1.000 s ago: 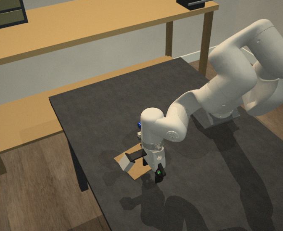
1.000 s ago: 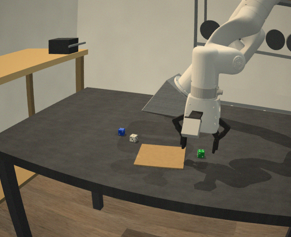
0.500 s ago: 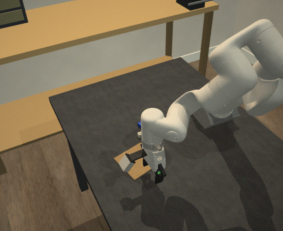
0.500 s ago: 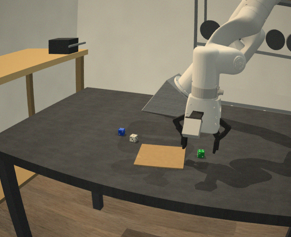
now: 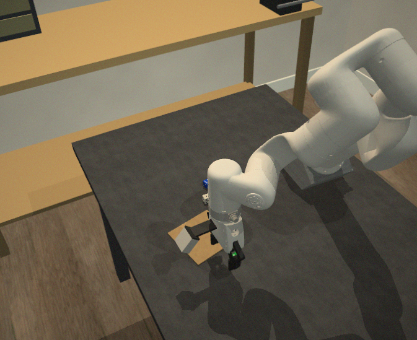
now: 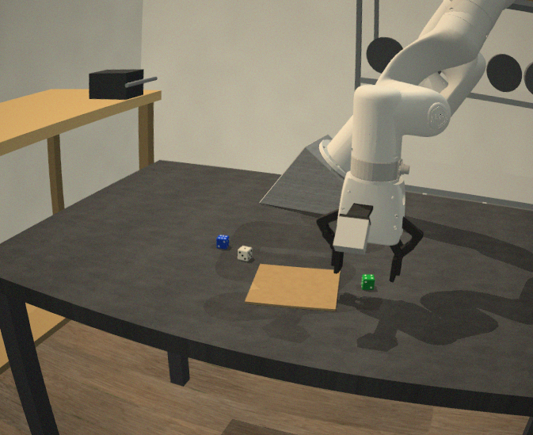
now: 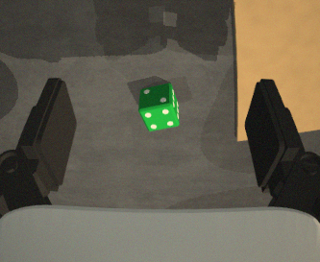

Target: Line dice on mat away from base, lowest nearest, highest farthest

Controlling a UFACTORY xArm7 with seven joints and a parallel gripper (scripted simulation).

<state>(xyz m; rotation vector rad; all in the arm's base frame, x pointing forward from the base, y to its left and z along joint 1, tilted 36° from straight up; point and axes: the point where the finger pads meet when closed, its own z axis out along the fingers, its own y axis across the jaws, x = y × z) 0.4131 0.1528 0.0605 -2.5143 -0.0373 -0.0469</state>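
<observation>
Now: hand 40 mm above the green die and 30 mm past it. Also, from my hand: white die 230 mm to the right, 60 mm behind, 40 mm below; then tan square mat 110 mm to the right, 50 mm below, 10 mm ahead; then blue die 290 mm to the right, 90 mm behind, 40 mm below.
</observation>
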